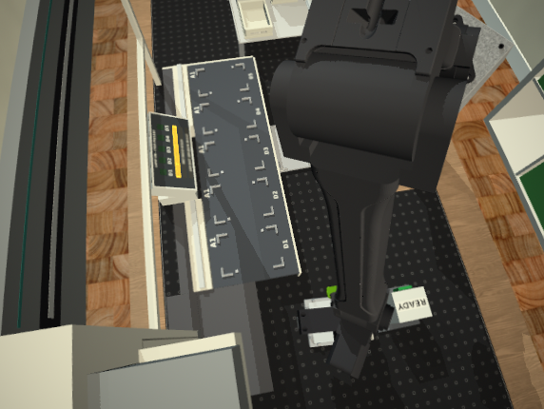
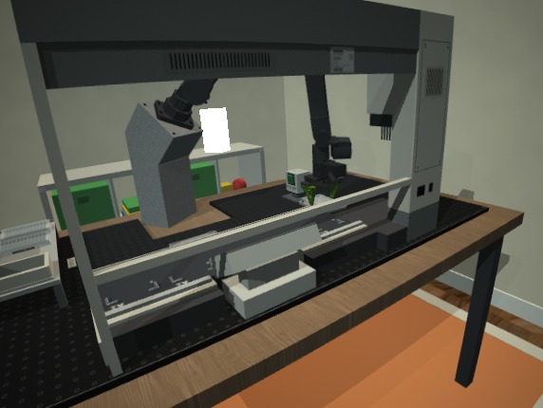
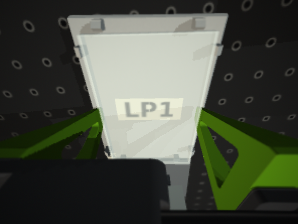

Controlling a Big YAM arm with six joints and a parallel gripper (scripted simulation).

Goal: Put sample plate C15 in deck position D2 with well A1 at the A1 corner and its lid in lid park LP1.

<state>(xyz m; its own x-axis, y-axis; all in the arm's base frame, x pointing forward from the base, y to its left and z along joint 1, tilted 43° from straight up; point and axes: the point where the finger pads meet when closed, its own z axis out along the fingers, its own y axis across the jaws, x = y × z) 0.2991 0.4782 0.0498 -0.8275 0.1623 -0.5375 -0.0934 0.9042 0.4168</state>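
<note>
The clear plate lid is right at my hand. Round my hand: green-lit key: 12 cm behind, 6 cm to the right, 6 cm above; lid park LP1: 2 cm below; regrip nest RG: 11 cm ahead, 45 cm to the right, 2 cm below.
</note>
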